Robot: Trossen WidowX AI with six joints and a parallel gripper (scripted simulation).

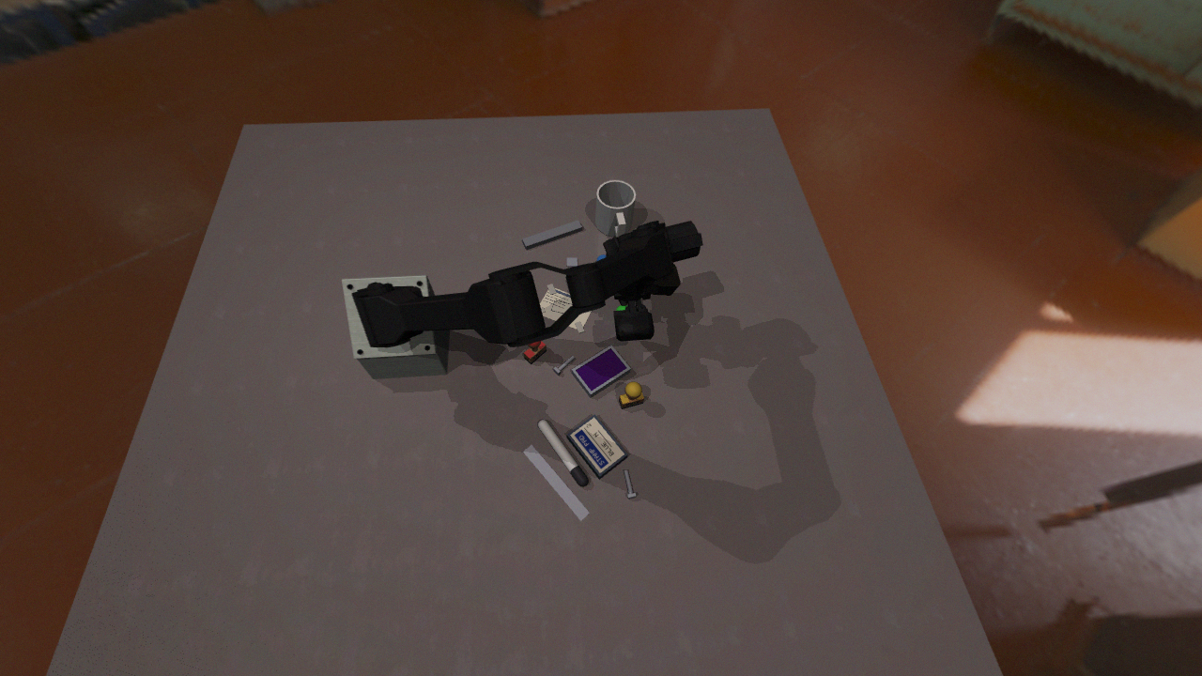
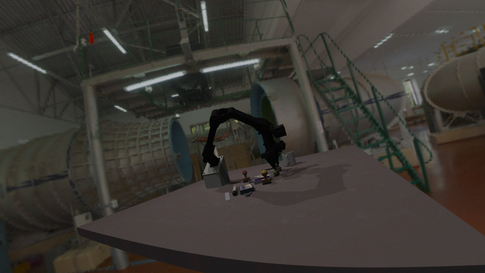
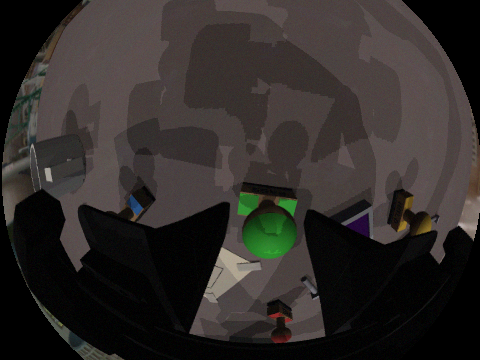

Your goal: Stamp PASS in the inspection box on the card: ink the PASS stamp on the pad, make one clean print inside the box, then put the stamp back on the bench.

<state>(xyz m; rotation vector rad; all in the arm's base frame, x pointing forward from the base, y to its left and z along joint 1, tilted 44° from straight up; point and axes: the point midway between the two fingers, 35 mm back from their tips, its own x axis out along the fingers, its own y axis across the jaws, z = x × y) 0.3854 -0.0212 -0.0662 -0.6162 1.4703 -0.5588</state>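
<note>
The green-knobbed stamp lies 20 mm below my gripper tip. Also, from my gripper tip: blue stamp 120 mm to the left, 30 mm behind, 20 mm below; white card 110 mm behind, 50 mm to the left, 40 mm below; purple ink pad 100 mm to the right, 50 mm behind, 40 mm below.
</note>
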